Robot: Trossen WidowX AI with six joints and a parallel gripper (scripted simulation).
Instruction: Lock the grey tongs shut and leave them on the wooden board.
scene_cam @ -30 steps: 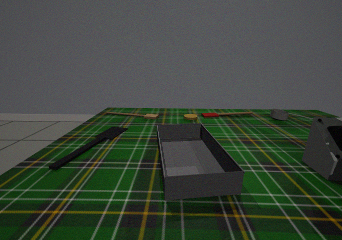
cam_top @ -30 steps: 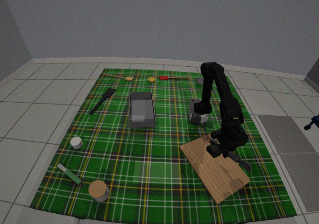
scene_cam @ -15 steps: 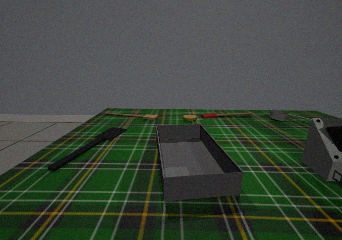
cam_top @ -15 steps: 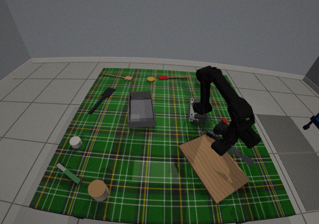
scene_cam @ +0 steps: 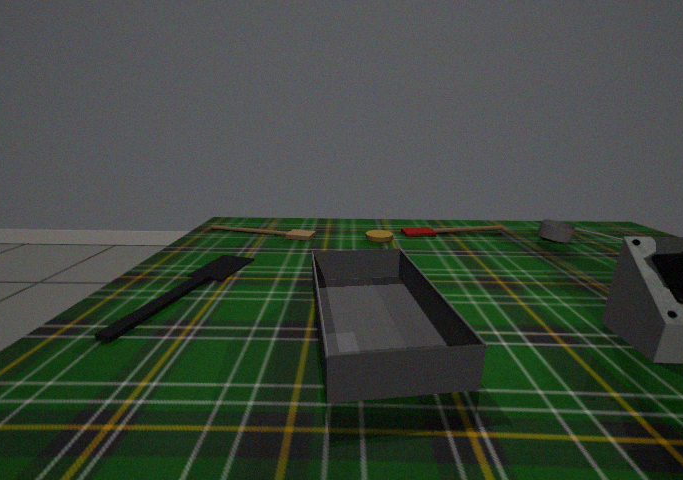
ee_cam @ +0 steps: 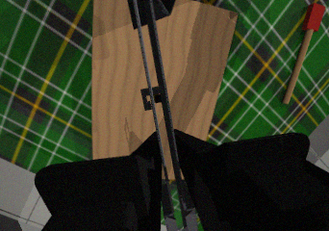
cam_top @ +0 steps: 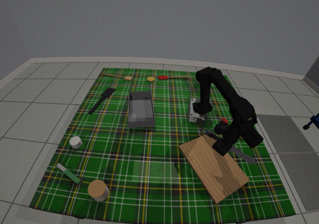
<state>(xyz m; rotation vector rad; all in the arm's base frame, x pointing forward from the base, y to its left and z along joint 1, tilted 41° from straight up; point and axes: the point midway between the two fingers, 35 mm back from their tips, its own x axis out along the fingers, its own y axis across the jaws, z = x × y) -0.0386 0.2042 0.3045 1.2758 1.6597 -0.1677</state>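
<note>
The wooden board is 150 mm below my gripper tip. Round my gripper tip: grey roasting tin: 410 mm ahead, 410 mm to the right, 130 mm below; cork-lidded jar: 580 mm ahead, 150 mm to the left, 120 mm below; green-handled tool: 780 mm ahead, 60 mm to the left, 150 mm below.
</note>
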